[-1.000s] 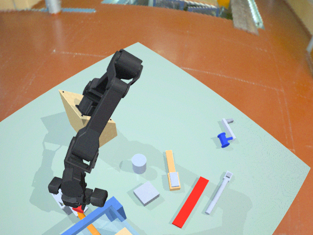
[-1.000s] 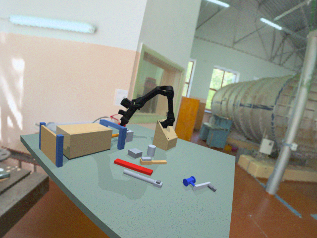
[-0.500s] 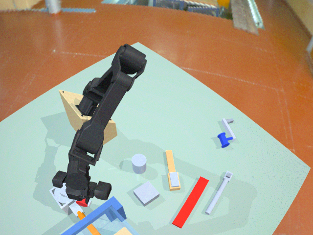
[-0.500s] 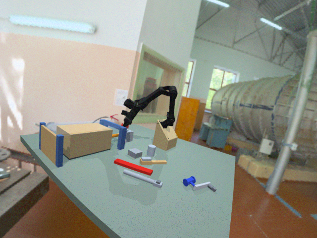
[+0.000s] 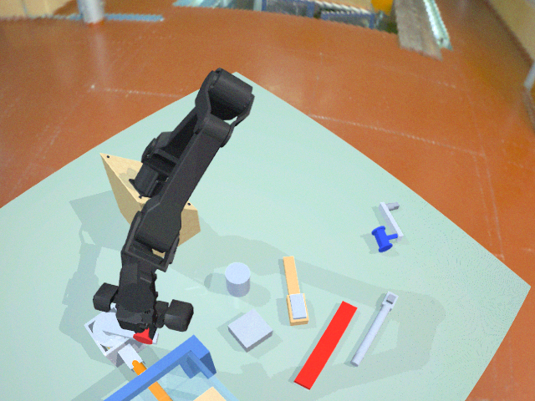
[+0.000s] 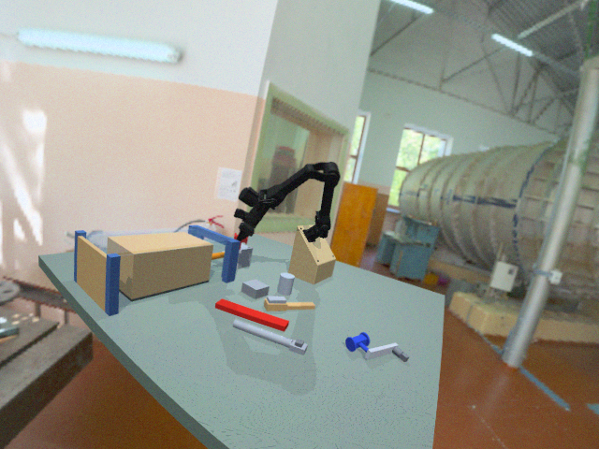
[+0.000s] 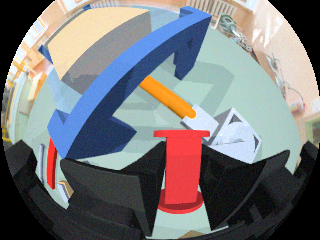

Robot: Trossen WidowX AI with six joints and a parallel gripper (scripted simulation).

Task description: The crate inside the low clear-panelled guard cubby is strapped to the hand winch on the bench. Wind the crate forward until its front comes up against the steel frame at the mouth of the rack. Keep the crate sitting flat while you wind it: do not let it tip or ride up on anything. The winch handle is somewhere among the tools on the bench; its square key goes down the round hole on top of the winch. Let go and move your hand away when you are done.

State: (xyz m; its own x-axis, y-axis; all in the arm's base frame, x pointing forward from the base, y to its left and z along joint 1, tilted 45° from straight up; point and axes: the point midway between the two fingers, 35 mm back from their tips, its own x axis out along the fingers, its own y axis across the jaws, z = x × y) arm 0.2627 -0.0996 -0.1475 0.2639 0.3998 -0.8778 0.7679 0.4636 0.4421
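My gripper tip is 40 mm past the winch handle, 30 mm above it and 10 mm to the left of it. Also, from my gripper tip: pale grey winch (100 mm below, 100 mm behind, 70 mm to the right); then red knob (10 mm to the left, 10 mm behind); then blue frame (80 mm ahead, 50 mm to the right, 30 mm below).
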